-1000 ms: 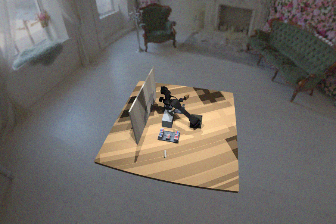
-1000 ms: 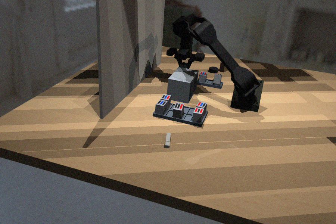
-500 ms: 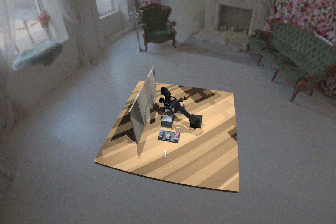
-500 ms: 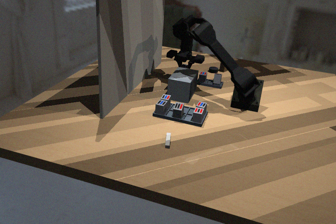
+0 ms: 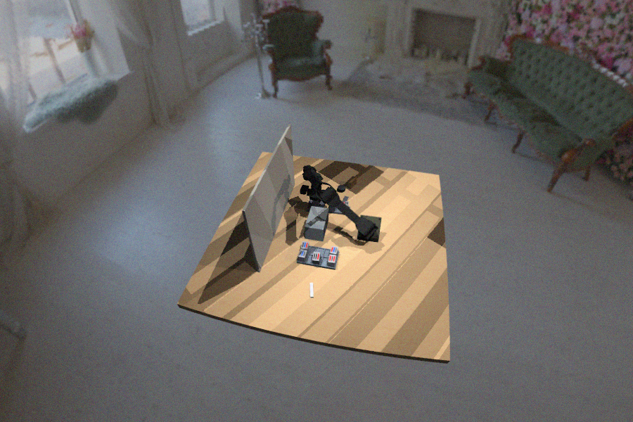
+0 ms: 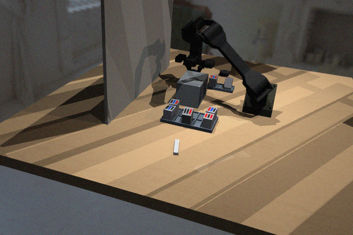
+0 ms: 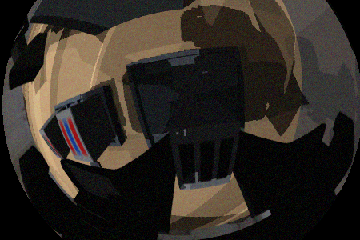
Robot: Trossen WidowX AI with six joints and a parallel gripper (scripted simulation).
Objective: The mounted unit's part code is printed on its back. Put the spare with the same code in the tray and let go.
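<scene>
The dark shallow tray is 20 mm below my gripper tip. The rest, counted from my gripper tip: black disc (120 mm behind, 170 mm to the right, 10 mm below); then holder (140 mm behind, 20 mm to the left, 20 mm below); then grey mounted unit (50 mm behind, 200 mm to the left, 30 mm above).
</scene>
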